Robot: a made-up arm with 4 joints. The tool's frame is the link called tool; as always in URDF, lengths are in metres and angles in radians.
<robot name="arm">
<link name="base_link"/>
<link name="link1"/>
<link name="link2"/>
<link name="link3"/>
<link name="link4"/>
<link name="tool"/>
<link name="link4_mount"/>
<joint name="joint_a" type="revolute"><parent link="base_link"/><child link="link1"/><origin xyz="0.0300 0.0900 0.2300"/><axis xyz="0 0 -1"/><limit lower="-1.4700" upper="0.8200"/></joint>
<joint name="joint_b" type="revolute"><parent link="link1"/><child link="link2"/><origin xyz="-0.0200 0.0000 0.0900"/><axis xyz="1 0 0"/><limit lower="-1.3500" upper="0.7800"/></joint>
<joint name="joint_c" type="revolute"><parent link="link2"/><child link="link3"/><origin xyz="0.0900 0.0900 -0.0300"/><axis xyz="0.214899 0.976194 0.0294"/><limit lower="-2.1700" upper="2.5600"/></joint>
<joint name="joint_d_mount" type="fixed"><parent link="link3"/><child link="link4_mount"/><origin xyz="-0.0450 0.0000 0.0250"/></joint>
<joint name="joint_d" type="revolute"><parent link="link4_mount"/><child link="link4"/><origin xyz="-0.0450 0.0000 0.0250"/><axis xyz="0 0 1"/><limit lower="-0.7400" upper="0.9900"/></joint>
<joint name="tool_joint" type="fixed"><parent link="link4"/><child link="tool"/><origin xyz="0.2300 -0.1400 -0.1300" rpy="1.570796 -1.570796 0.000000"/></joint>
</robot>
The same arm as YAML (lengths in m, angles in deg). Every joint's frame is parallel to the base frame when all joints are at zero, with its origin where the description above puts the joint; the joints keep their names.
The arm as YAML. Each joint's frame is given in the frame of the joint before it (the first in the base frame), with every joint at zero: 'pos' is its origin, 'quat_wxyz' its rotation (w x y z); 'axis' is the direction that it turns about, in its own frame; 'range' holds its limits. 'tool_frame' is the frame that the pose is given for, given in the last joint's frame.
length_unit: m
angle_unit: deg
joints:
  - joint: joint_a
    pos: [0.03, 0.09, 0.23]
    quat_wxyz: [1.0, 0.0, 0.0, 0.0]
    axis: [0.0, 0.0, -1.0]
    range: [-84.22, 46.98]
  - joint: joint_b
    pos: [-0.02, 0.0, 0.09]
    quat_wxyz: [1.0, 0.0, 0.0, 0.0]
    axis: [1.0, 0.0, 0.0]
    range: [-77.35, 44.69]
  - joint: joint_c
    pos: [0.09, 0.09, -0.03]
    quat_wxyz: [1.0, 0.0, 0.0, 0.0]
    axis: [0.214899, 0.976194, 0.0294]
    range: [-124.33, 146.68]
  - joint: joint_d
    pos: [-0.09, 0.0, 0.05]
    quat_wxyz: [1.0, 0.0, 0.0, 0.0]
    axis: [0.0, 0.0, 1.0]
    range: [-42.4, 56.72]
tool_frame:
  pos: [0.23, -0.14, -0.13]
  quat_wxyz: [0.5, 0.5, -0.5, 0.5]

